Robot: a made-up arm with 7 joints.
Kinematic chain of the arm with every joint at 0, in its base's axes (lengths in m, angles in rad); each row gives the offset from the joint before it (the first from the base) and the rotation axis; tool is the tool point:
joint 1: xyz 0 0 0.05 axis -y
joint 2: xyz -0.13 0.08 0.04 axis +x
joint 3: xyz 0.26 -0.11 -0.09 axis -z
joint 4: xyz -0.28 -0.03 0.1 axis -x
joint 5: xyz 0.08 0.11 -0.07 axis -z
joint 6: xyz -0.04 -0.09 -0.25 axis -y
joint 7: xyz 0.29 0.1 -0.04 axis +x
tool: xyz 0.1 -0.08 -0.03
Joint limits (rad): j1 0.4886..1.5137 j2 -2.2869..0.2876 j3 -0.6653..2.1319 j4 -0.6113..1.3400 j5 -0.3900..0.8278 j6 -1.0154..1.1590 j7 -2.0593..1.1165
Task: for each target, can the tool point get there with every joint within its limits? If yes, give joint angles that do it. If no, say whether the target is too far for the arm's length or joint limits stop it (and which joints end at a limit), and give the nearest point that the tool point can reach.
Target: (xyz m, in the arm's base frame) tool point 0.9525 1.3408 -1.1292
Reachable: no: too far | nearest point 0.4132 0.4487 -0.3365 | short by 1.310 m
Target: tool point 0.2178 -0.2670 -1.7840
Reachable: no: too far | nearest point 0.1385 -0.1335 -0.6248 | short by 1.170 m
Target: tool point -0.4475 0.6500 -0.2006
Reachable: no: joint limits stop it (at a limit: joint 1, joint 2, joint 4, joint 5) | nearest point -0.4692 0.4934 -0.1386 | short by 0.170 m
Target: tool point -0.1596 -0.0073 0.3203
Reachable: yes | joints 0.8564 -1.8012 1.2339 0.0966 0.2634 0.6702 0.4358
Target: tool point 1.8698 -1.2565 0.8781
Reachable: no: too far | nearest point 0.6072 -0.5018 0.3189 | short by 1.574 m
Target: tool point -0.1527 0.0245 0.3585
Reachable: yes | joints 0.9155 -1.9438 1.0848 0.6694 -0.1503 0.7075 0.1708
